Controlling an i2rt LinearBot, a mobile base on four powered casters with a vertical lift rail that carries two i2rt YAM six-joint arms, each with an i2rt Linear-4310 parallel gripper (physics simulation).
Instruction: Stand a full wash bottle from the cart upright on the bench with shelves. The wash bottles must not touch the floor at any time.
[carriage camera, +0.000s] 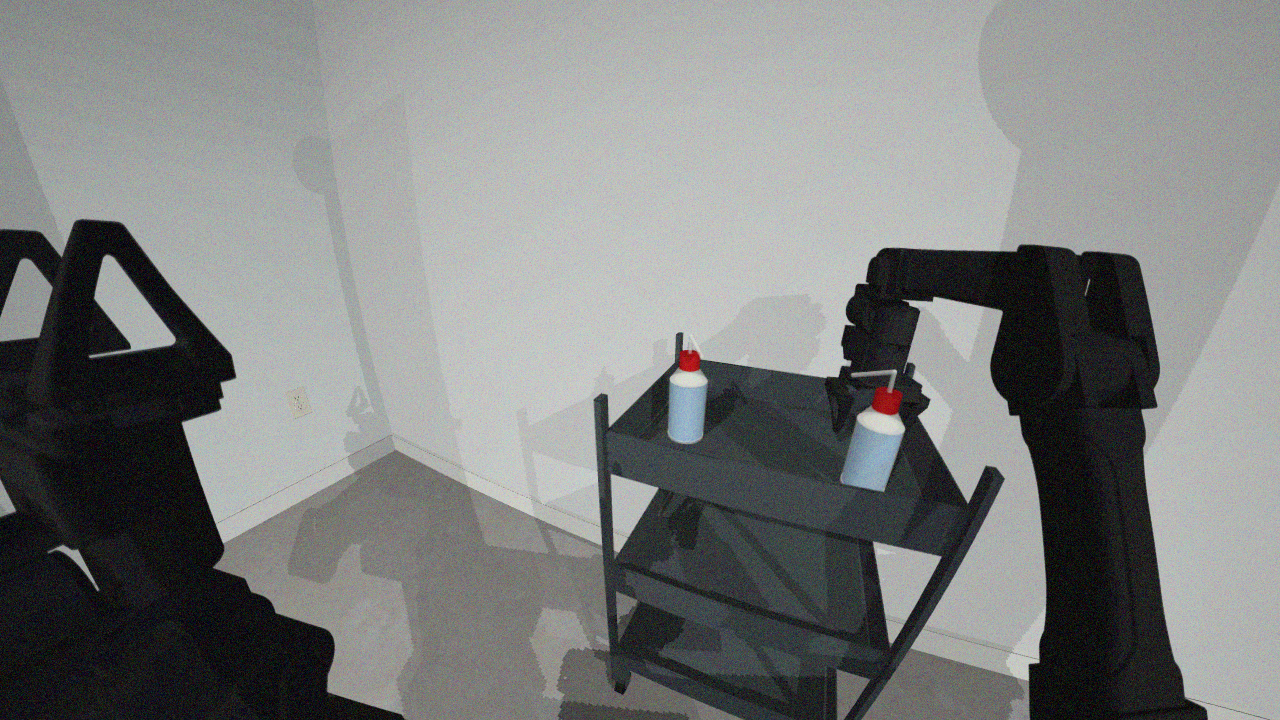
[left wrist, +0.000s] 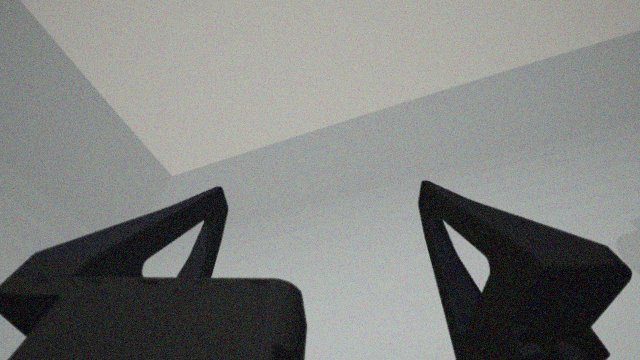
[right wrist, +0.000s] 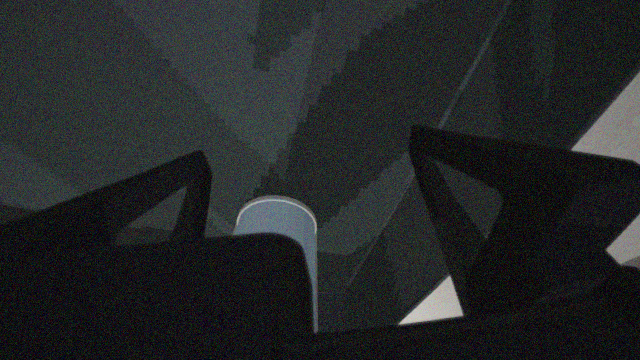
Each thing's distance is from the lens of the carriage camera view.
my left gripper (carriage camera: 55, 225): 32 cm
my right gripper (carriage camera: 863, 433): 65 cm
dark three-tier cart (carriage camera: 755, 568): 78 cm
